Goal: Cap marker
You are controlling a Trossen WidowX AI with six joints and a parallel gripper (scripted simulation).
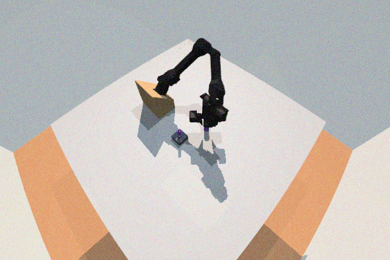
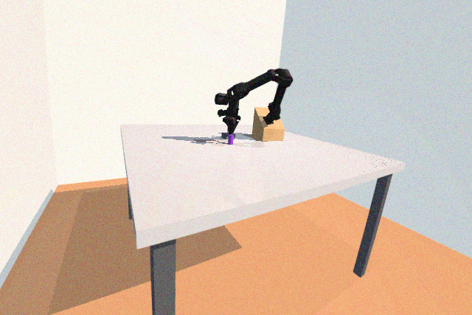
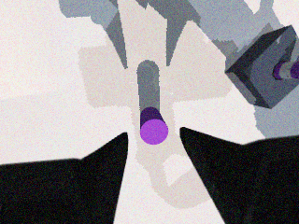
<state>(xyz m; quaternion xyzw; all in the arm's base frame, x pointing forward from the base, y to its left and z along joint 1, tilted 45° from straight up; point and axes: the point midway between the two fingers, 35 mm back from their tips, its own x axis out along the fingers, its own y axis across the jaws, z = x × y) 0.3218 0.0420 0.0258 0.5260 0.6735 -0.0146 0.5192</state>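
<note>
Right now my gripper tip is 3 cm above the purple cap. From my gripper tip the other things lie so: grey holder block: 8 cm behind, 14 cm to the right, 4 cm below.
</note>
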